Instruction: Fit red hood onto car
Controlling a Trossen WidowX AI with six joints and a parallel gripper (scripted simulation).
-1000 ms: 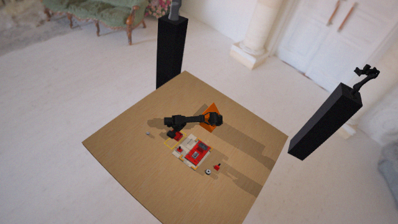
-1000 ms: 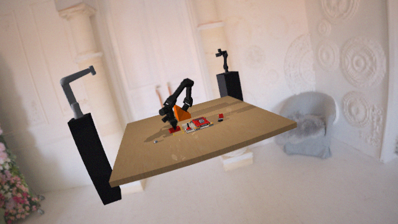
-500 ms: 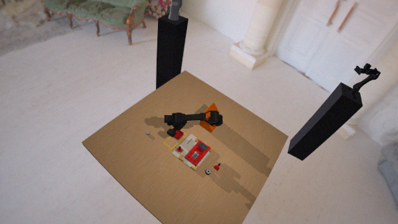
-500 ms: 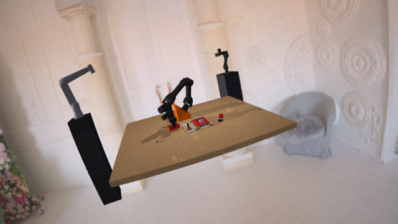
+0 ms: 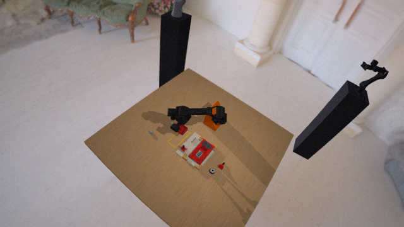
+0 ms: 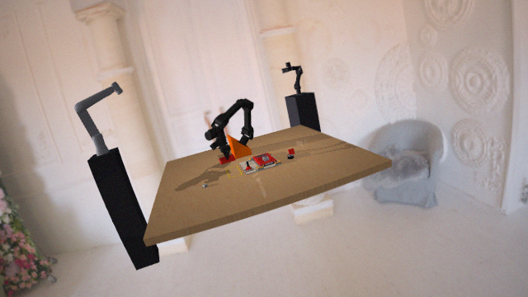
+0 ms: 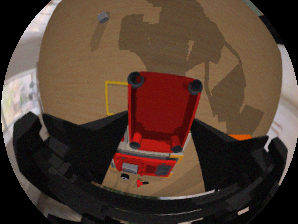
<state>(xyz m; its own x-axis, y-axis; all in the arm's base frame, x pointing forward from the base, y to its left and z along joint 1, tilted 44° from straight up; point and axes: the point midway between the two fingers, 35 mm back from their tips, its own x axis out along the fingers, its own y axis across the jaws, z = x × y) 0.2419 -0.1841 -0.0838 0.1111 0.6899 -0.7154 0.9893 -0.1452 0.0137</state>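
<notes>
Now: gripper tip 10 mm above the red hood. Also, from my gripper tip: jig 200 mm to the left, 80 mm below, 60 mm ahead; then grey wheel 380 mm to the left, 140 mm ahead, 80 mm below.
</notes>
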